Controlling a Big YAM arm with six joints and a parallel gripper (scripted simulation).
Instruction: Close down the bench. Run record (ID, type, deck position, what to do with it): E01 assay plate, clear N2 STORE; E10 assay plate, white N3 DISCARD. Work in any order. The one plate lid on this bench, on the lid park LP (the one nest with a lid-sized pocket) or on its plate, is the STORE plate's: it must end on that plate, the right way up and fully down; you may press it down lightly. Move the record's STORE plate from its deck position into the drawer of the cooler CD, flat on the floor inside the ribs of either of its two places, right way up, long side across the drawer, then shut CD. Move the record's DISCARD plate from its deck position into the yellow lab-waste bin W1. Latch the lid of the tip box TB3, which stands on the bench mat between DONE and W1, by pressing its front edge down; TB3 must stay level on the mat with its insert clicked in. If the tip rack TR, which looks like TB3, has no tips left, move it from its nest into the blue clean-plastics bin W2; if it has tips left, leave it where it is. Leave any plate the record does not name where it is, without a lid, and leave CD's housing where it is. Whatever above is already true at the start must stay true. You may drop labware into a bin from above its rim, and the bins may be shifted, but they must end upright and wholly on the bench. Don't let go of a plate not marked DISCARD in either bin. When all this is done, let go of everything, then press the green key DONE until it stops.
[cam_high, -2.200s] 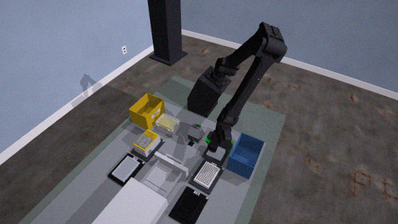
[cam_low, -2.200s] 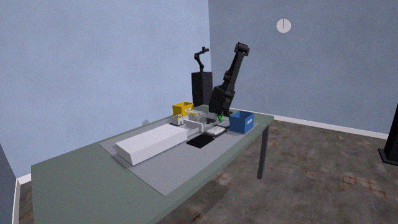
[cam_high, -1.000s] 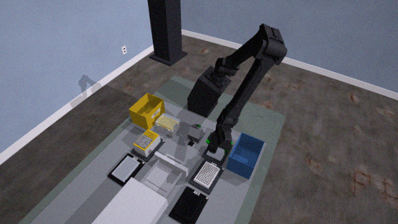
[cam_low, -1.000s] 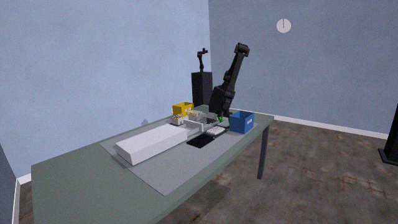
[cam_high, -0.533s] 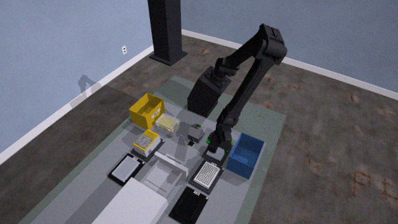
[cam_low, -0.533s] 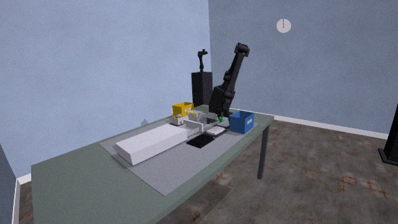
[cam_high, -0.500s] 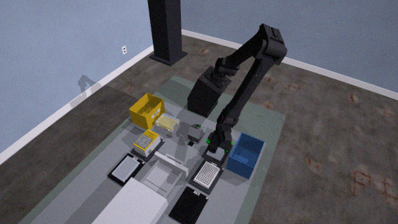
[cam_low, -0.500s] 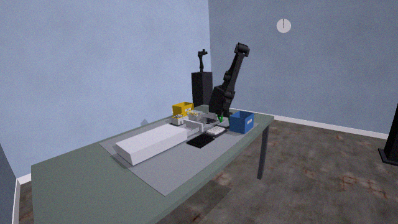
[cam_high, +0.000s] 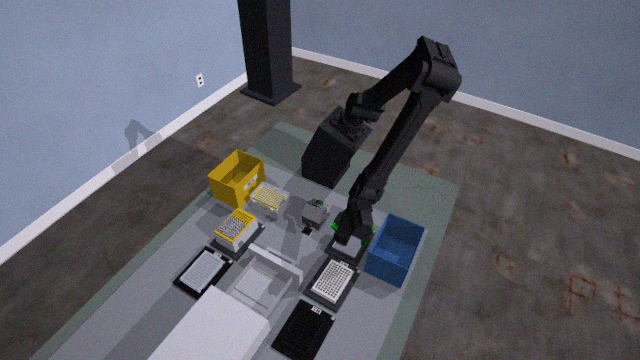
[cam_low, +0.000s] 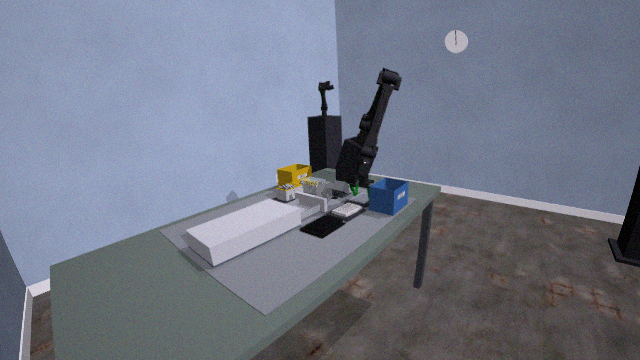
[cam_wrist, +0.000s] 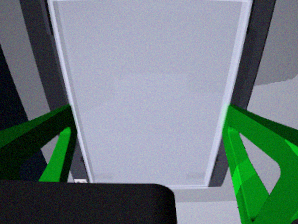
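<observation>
The plate lid lies right at my hand. Round my hand: blue bin W2 (20 mm behind, 150 mm to the left, 10 mm above); N3 label (100 mm ahead, 30 mm to the left, 10 mm below); black lid park nest (20 mm below).
</observation>
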